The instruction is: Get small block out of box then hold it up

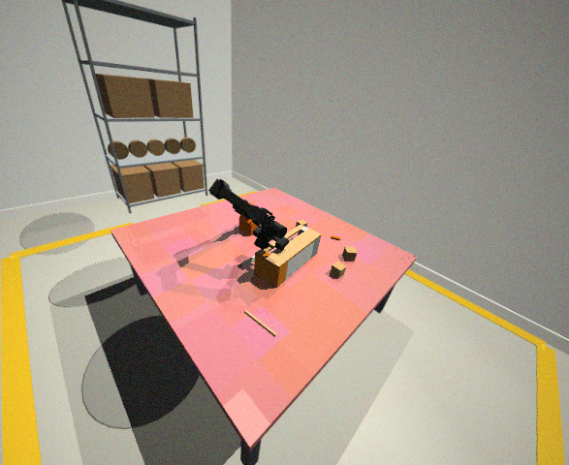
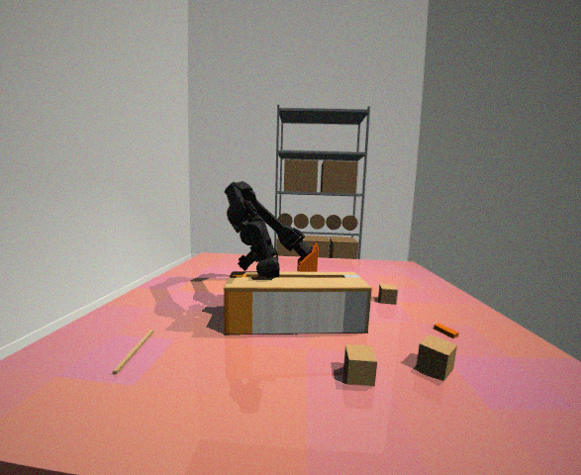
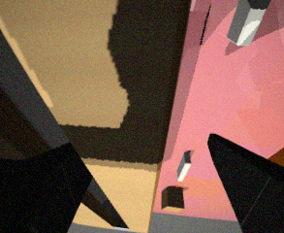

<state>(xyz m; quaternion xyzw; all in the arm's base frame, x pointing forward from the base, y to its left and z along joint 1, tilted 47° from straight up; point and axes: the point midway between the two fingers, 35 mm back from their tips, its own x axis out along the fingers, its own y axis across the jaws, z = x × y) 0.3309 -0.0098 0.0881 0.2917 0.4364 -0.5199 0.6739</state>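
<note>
Right now the box is 6 cm to the left of my gripper tip, 2 cm below it and 2 cm ahead of it. Also, from my gripper tip: wooden stick (29 cm ahead, 27 cm to the right, 8 cm below); then flat orange piece (49 cm to the left, 8 cm below, 3 cm ahead).
</note>
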